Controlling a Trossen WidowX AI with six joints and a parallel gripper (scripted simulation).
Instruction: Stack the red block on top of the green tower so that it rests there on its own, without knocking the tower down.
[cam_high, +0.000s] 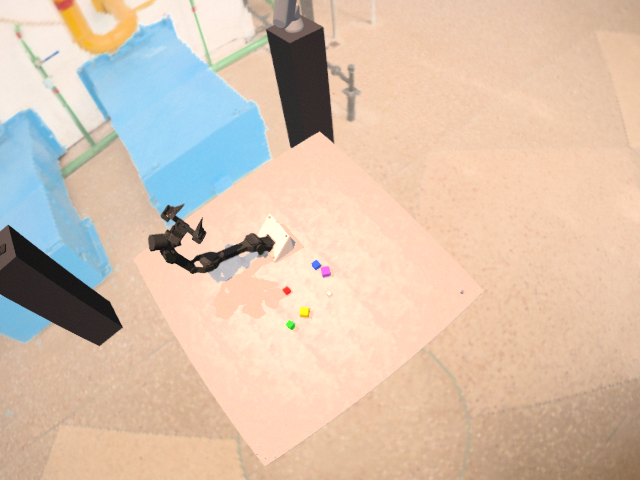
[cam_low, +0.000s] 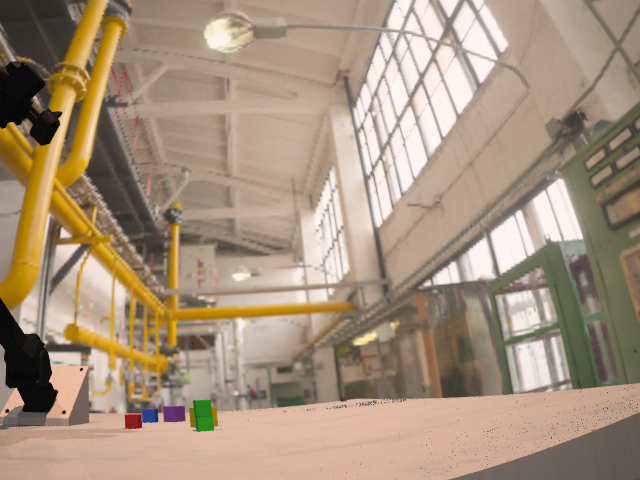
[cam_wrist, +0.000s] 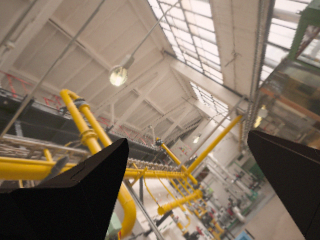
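Now: the red block 190 mm ahead of my gripper tip, 160 mm to the left of it and 640 mm below it. Round my gripper tip: purple block 240 mm ahead, 350 mm to the left, 640 mm below; yellow block 330 mm ahead, 150 mm to the left, 640 mm below; blue block 180 mm ahead, 340 mm to the left, 640 mm below.
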